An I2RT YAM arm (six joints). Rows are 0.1 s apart.
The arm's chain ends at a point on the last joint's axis. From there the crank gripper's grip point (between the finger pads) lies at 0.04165 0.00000 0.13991 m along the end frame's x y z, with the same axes.
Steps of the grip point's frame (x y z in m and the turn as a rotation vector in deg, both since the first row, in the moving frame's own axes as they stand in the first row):
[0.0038 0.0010 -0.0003 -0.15 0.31 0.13]
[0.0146 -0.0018 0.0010 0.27 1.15 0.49]
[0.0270 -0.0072 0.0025 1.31 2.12 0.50]
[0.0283 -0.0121 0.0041 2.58 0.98 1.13]
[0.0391 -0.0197 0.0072 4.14 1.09 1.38]
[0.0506 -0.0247 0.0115 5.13 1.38 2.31]
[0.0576 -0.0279 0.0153 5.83 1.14 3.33]
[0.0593 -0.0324 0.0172 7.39 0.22 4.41]
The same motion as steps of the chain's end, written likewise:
[0.0030 0.0005 -0.0001 -0.15 0.31 0.13]
[0.0118 -0.0015 0.0019 0.27 1.15 0.49]
[0.0218 -0.0044 0.0042 1.31 2.12 0.50]
[0.0259 -0.0067 0.0050 2.58 0.98 1.13]
[0.0363 -0.0107 0.0083 4.14 1.09 1.38]
[0.0470 -0.0140 0.0130 5.13 1.38 2.31]
[0.0545 -0.0162 0.0168 5.83 1.14 3.33]
[0.0582 -0.0176 0.0183 7.39 0.22 4.41]

